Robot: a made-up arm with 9 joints. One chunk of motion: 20 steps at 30 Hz.
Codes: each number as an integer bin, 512 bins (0 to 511) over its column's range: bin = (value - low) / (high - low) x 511, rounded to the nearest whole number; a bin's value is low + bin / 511 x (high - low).
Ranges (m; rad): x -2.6..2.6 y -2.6..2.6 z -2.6..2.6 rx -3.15..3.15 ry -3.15..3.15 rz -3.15..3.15
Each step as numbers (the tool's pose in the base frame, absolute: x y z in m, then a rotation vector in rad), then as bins.
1 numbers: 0.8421 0.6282 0.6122 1.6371 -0.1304 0.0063
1 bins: 338 317 316 388 245 256
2 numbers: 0.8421 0.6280 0.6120 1.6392 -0.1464 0.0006
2 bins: 338 317 316 388 244 256
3 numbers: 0.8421 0.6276 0.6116 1.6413 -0.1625 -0.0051
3 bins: 338 317 316 389 242 255
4 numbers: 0.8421 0.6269 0.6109 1.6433 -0.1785 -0.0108
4 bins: 338 317 316 389 241 255
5 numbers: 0.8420 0.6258 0.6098 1.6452 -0.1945 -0.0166
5 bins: 338 317 315 389 240 254
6 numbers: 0.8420 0.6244 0.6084 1.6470 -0.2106 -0.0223
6 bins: 338 317 315 389 238 254
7 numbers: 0.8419 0.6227 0.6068 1.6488 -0.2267 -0.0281
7 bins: 338 317 315 389 237 253
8 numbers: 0.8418 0.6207 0.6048 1.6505 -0.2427 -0.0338
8 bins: 338 316 315 389 236 253
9 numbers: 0.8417 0.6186 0.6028 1.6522 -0.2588 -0.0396
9 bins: 338 316 315 390 235 252
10 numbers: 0.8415 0.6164 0.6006 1.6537 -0.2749 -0.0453
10 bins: 338 316 315 390 233 252
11 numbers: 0.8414 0.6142 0.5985 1.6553 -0.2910 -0.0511
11 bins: 338 316 314 390 232 251
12 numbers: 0.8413 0.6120 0.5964 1.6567 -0.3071 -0.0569
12 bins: 338 316 314 390 231 251
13 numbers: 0.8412 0.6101 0.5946 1.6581 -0.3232 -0.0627
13 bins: 338 315 314 390 229 250
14 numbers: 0.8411 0.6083 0.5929 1.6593 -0.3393 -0.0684
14 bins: 338 315 314 390 228 250
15 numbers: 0.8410 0.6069 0.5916 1.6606 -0.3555 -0.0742
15 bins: 338 315 314 390 227 249
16 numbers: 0.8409 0.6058 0.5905 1.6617 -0.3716 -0.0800
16 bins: 338 315 314 390 225 249
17 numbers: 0.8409 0.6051 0.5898 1.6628 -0.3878 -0.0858
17 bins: 338 315 313 390 224 249
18 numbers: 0.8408 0.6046 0.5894 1.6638 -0.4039 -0.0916
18 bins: 338 315 313 390 223 248
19 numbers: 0.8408 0.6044 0.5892 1.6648 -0.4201 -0.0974
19 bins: 338 315 313 391 221 248
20 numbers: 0.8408 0.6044 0.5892 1.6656 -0.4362 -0.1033
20 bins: 338 315 313 391 220 247
